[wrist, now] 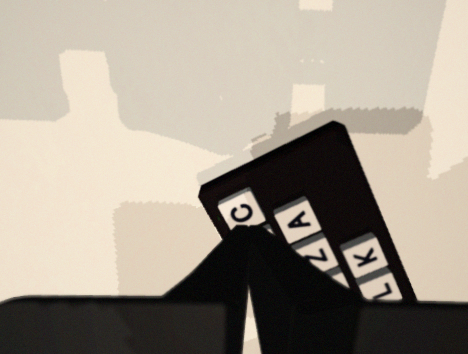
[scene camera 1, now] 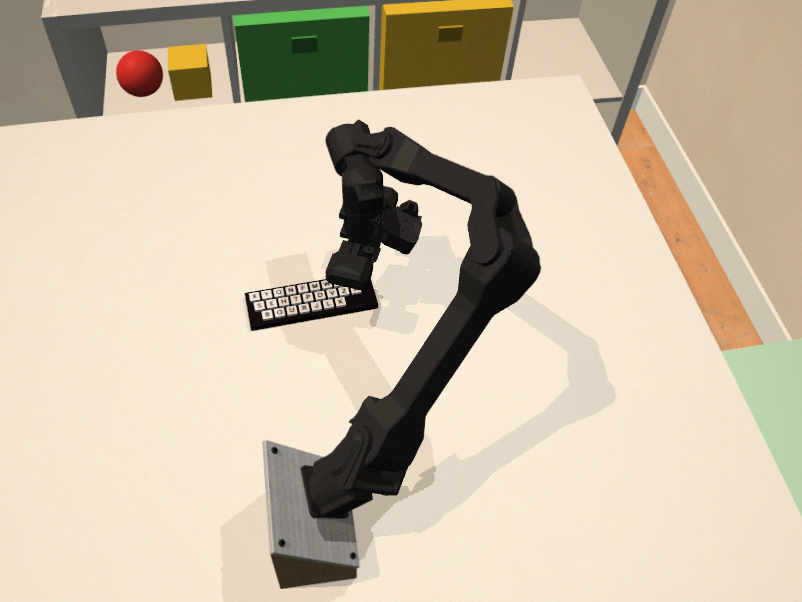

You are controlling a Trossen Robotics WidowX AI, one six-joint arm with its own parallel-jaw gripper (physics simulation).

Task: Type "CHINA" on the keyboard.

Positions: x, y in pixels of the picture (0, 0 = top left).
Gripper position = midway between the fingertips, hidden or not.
my gripper: wrist 247, 237; scene camera 1 363, 268
same spot on black keyboard: (wrist: 322, 165) = (scene camera 1: 368, 298)
